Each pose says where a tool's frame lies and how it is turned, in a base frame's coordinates. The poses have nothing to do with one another.
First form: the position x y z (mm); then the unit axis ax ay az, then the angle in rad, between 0 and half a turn.
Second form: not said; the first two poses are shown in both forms.
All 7 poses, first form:
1: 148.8, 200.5, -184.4, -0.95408, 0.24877, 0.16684, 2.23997
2: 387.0, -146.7, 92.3, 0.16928, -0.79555, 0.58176, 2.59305
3: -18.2, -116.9, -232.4, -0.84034, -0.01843, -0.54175, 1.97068
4: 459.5, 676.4, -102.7, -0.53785, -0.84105, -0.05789, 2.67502
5: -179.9, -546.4, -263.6, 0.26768, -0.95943, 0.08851, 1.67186
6: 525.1, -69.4, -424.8, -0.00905, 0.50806, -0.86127, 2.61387
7: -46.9, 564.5, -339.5, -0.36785, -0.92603, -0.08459, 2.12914
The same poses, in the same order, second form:
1: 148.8, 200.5, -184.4, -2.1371, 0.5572, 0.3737
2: 387.0, -146.7, 92.3, 0.4390, -2.0629, 1.5085
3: -18.2, -116.9, -232.4, -1.6560, -0.0363, -1.0676
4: 459.5, 676.4, -102.7, -1.4388, -2.2498, -0.1549
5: -179.9, -546.4, -263.6, 0.4475, -1.6040, 0.1480
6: 525.1, -69.4, -424.8, -0.0237, 1.3280, -2.2513
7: -46.9, 564.5, -339.5, -0.7832, -1.9716, -0.1801
